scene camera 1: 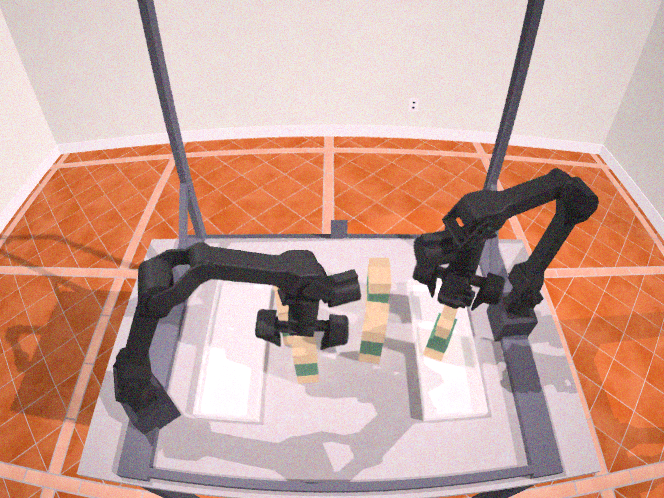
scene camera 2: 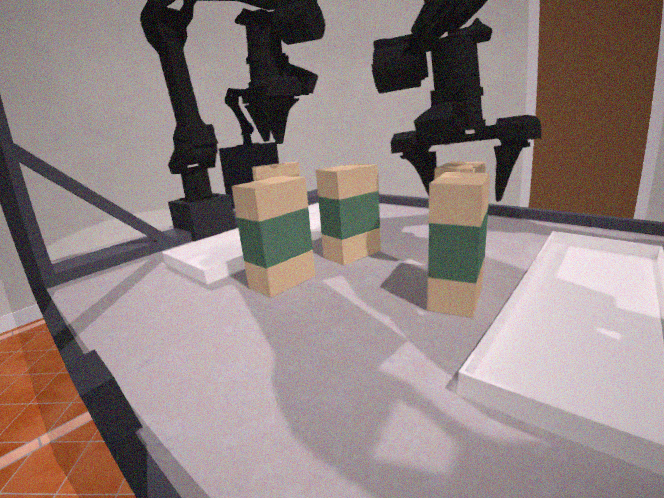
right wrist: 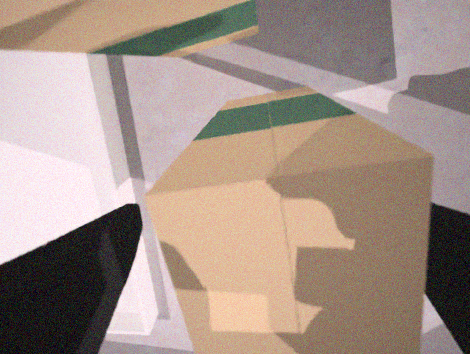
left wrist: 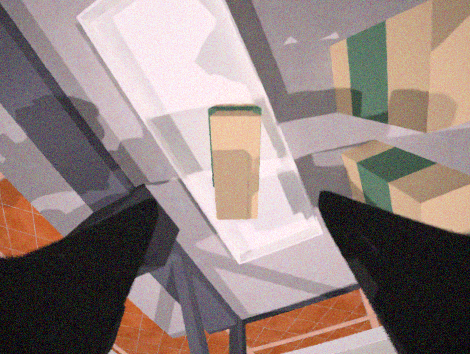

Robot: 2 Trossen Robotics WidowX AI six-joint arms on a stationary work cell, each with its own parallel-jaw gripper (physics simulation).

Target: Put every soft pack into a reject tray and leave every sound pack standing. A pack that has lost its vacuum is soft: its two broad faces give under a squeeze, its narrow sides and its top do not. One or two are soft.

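Places are measured from the left arm's base along level axes (x ahead, y down, z left), in millimetres.
Where they show: left gripper, fingertip midpoint: (scene camera 2: 272, 142) (left wrist: 238, 202); right gripper, fingertip midpoint: (scene camera 1: 300, 346) (right wrist: 261, 209); left arm's base, origin of the base link: (scene camera 1: 516, 307) (scene camera 2: 198, 198); right arm's base, origin of the base link: (scene camera 1: 140, 395).
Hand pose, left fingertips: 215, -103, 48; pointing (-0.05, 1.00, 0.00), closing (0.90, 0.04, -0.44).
Things, the pixels of their top centre, and the offset from my left fingertips, as dx, dy, dz.
- front-left pack, middle of its top: (right wrist: 301, 343) (scene camera 2: 461, 164) (scene camera 1: 303, 338) +320, +43, +50
- right-hand tray, middle of its top: (left wrist: 222, 144) (scene camera 2: 276, 227) (scene camera 1: 445, 341) -22, +161, +2
- white tray, middle of its top: (scene camera 2: 595, 289) (scene camera 1: 234, 342) +498, +161, -8
Tan packs with green bands stand upright. My right gripper (scene camera 1: 301, 343) (scene camera 2: 465, 197) (right wrist: 261, 209) is open, its fingers either side of the upper part of the front-left pack (scene camera 1: 305, 354) (scene camera 2: 455, 249) (right wrist: 240, 235) of scene camera 1. Another pack (scene camera 1: 282, 308) (scene camera 2: 478, 165) (right wrist: 150, 20) stands behind it, partly hidden. Two more, a front one (scene camera 1: 375, 321) (scene camera 2: 276, 235) (left wrist: 367, 75) and a back one (scene camera 1: 378, 276) (scene camera 2: 348, 214) (left wrist: 415, 185), stand mid-table. My left gripper (scene camera 1: 465, 302) (scene camera 2: 263, 140) (left wrist: 238, 202) is open above a pack (scene camera 1: 440, 340) (left wrist: 235, 135) in the right-hand tray (scene camera 1: 455, 416) (scene camera 2: 206, 273) (left wrist: 280, 245).
The other white tray (scene camera 1: 227, 419) (scene camera 2: 536, 415) (right wrist: 132, 330) lies at the left in scene camera 1, beside the two left packs, with no pack visible in it. Grey rails (scene camera 1: 321, 485) edge the table. Both arms reach inward over the table.
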